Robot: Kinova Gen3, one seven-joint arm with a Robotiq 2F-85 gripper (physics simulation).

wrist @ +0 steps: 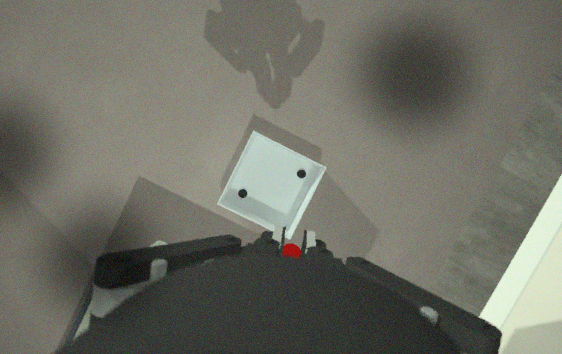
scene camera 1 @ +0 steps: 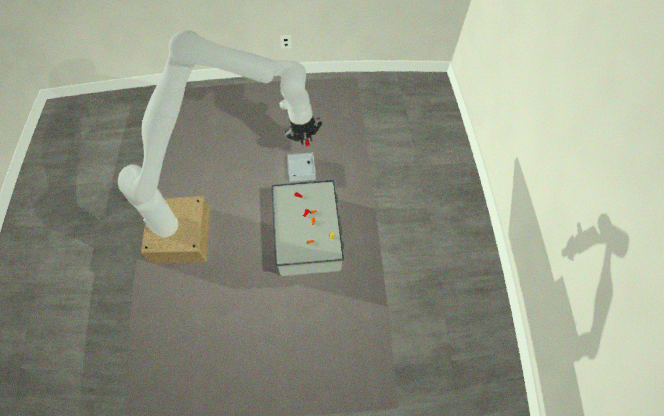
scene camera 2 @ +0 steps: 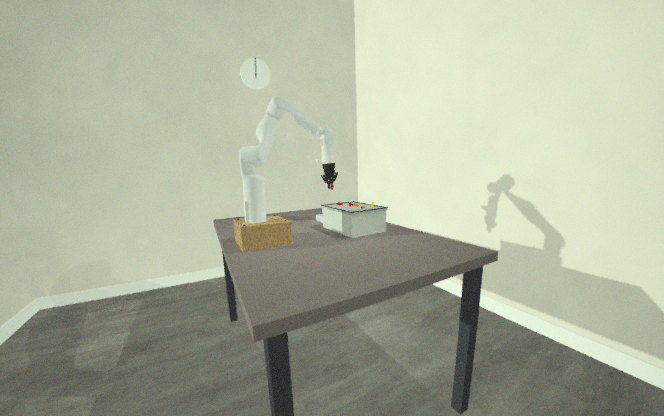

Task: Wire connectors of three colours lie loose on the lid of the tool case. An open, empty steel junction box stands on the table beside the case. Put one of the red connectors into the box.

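Places are measured from the arm's base along level axes (x ahead, y left, z up), in millimetres.
Where they show: gripper, between the fingertips: [wrist: 292, 243] [scene camera 1: 306, 142] [scene camera 2: 330, 189]; arm's base, origin of its link: [scene camera 1: 166, 225] [scene camera 2: 256, 221].
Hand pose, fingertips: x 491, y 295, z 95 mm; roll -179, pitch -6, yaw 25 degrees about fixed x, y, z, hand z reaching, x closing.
Things, the pixels of their centre, and the offset from my fingertips. Level surfaces: height alone.
- red connector, middle of its body: [wrist: 290, 261] [scene camera 1: 307, 142] [scene camera 2: 331, 187] dy -8, dx +3, dz +13 mm
- open steel junction box, middle of its body: [wrist: 272, 184] [scene camera 1: 301, 167] [scene camera 2: 327, 217] dy +12, dx -26, dz -178 mm
- tool case, middle of its body: [scene camera 1: 308, 228] [scene camera 2: 353, 217] dy -269, dx +14, dz -134 mm
- yellow connector, middle of its body: [scene camera 1: 332, 235] [scene camera 2: 372, 204] dy -324, dx +97, dz -63 mm
- table, height of its surface: dz -197 mm
My gripper [scene camera 1: 306, 141] [scene camera 2: 330, 186] [wrist: 292, 243] is shut on a red connector [scene camera 1: 307, 143] [scene camera 2: 332, 187] [wrist: 291, 251] and holds it high above the table. The open steel junction box [scene camera 1: 301, 167] [scene camera 2: 319, 218] [wrist: 270, 175] stands on the table, with two dark round spots inside. In the wrist view the fingertips overlap the box's near corner. Two more red connectors [scene camera 1: 298, 195] [scene camera 1: 306, 213] lie on the lid of the tool case [scene camera 1: 292, 250] [scene camera 2: 367, 222]. Several orange connectors [scene camera 1: 310, 242] and a yellow connector [scene camera 1: 332, 235] [scene camera 2: 372, 204] lie there too.
The tool case stands right beside the box. The arm's base is on a wooden block [scene camera 1: 197, 235] [scene camera 2: 265, 235] on the table [scene camera 1: 250, 340] [scene camera 2: 360, 270]. Walls rise behind the table and to its right.
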